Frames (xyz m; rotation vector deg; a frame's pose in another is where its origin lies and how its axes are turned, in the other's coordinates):
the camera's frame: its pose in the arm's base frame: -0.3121 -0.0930 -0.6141 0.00 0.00 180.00
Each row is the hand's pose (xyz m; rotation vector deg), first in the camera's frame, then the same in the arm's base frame.
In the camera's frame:
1: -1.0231 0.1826 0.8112 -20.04 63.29 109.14
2: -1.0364 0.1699 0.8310 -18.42 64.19 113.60
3: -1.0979 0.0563 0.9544 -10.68 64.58 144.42
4: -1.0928 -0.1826 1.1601 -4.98 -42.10 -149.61
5: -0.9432 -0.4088 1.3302 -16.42 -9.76 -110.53
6: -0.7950 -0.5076 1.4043 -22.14 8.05 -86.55
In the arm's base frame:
1: 0.7110 -0.2756 0.1971 55.34 17.52 -54.79
2: 0.7243 -0.2629 0.2169 54.91 15.76 -50.45
3: 0.7858 -0.1493 0.3403 47.53 7.86 -22.09
4: 0.7807 0.0896 0.5460 30.94 -3.66 24.81
5: 0.6311 0.3158 0.7161 8.82 -14.83 68.13
6: 0.4829 0.4146 0.7902 -8.14 -22.39 91.18

